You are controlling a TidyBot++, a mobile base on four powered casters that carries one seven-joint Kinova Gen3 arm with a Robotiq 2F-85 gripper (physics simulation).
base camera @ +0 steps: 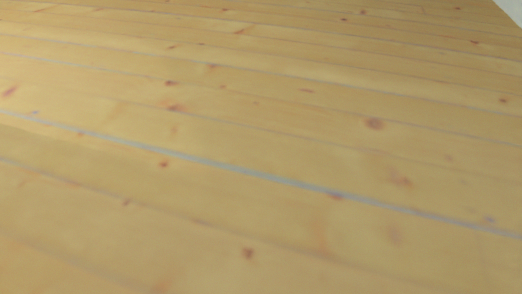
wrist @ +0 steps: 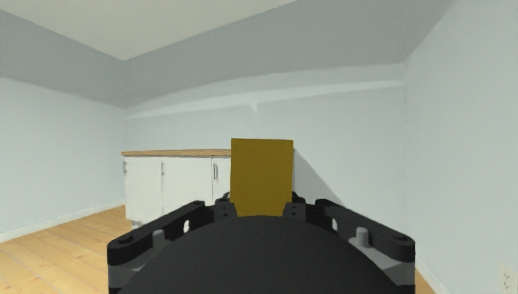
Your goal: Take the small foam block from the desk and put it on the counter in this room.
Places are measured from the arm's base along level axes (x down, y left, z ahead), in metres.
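Pixels of known places: gripper, fingertip midpoint: [wrist: 260, 196].
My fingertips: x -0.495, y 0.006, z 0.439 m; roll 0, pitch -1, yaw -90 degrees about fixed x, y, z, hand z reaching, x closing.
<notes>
Ahead of a thing's pixels: the offset from my fingertips to its middle. Level surfaces: height alone.
The small foam block {dx -0.014, dy -0.001, dz -0.022 m} [wrist: 261, 175], a yellow-brown upright block, is in the middle of the wrist view. My gripper [wrist: 260, 196] is shut on it, with a black finger on each side of its lower end. The counter [wrist: 175, 153], a wooden top on white cabinets with handles, stands some way ahead, to the left of and behind the block. The block hides the counter's right part. The desk does not show in either view.
A wooden floor {dx +0.891 m} [base camera: 280, 150] [wrist: 65, 260] stretches ahead. A pale wall [wrist: 465, 150] runs along the right, with an outlet {dx +0.491, dy -0.941, dz +0.435 m} [wrist: 506, 277] low on it. Other walls stand behind the counter and at the left. A white edge [base camera: 512, 10] shows at the top right of the base view.
</notes>
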